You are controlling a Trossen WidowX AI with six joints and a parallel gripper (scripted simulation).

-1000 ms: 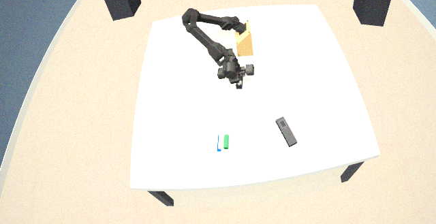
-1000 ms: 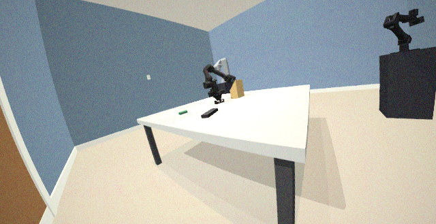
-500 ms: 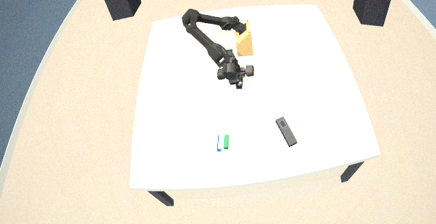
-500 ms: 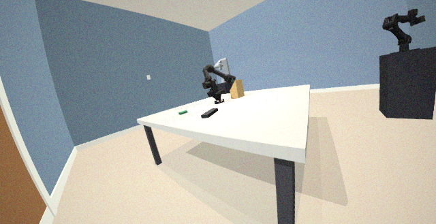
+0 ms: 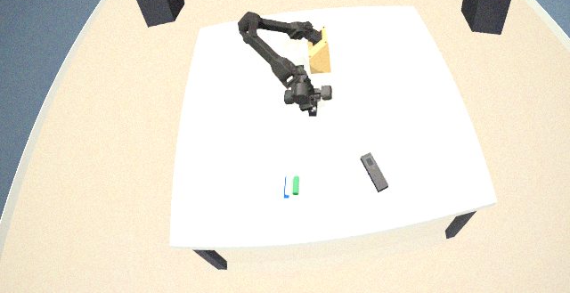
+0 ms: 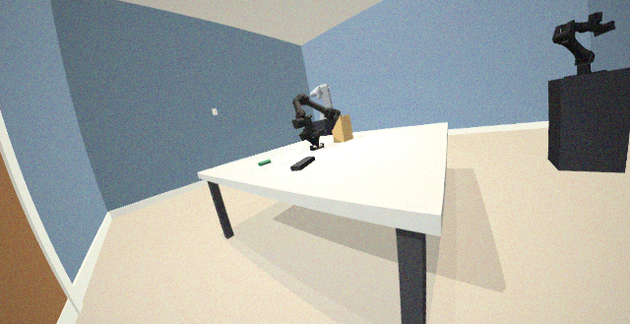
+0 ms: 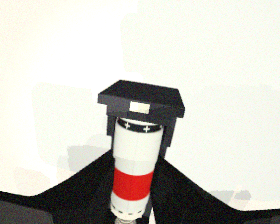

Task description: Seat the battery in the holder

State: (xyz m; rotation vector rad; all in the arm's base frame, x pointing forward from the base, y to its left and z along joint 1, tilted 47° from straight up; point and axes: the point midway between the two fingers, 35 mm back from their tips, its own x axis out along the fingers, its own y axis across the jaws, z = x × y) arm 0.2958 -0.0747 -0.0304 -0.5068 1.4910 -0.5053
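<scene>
My gripper tip is now 10 mm below the battery. The rest, counted from my gripper tip: dark remote: 310 mm ahead, 240 mm to the left, 10 mm above.
</scene>
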